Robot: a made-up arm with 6 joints.
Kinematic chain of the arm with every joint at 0, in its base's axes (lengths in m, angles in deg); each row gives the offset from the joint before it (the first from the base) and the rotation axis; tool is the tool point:
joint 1: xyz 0 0 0.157 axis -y
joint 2: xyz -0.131 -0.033 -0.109 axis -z
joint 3: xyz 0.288 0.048 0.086 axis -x
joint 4: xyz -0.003 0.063 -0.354 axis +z
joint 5: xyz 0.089 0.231 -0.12 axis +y
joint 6: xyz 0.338 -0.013 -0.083 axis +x
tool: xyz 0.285 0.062 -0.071
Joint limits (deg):
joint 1: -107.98..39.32
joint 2: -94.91..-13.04
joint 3: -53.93..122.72
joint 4: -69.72..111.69
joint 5: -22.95..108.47
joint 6: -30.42..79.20
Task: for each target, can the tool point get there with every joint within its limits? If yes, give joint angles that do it. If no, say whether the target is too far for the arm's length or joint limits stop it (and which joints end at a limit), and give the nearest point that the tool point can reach.
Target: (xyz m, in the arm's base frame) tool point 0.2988 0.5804 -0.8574
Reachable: yes | joints -17.06 -58.15 37.27 -11.37 34.79 58.94
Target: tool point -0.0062 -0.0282 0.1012
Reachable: no: joint limits stop it (at a limit: joint 2, joint 3, joint 4, joint 5, joint 6) | nearest point -0.0582 -0.2335 -0.3667 | short by 0.514 m
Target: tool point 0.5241 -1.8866 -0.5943
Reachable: no: too far | nearest point 0.3210 -1.0219 -0.3032 | short by 0.935 m
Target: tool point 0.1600 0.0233 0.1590
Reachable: no: joint limits stop it (at a limit: joint 1, joint 2, joint 3, joint 4, joint 5, joint 6) | nearest point 0.5248 -0.2335 0.1095 | short by 0.449 m
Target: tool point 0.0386 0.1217 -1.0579
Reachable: yes | joints 23.03 -76.03 10.61 75.58 59.07 64.59
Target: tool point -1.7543 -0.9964 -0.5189
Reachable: no: too far | nearest point -1.0116 -0.5459 -0.2328 | short by 0.915 m
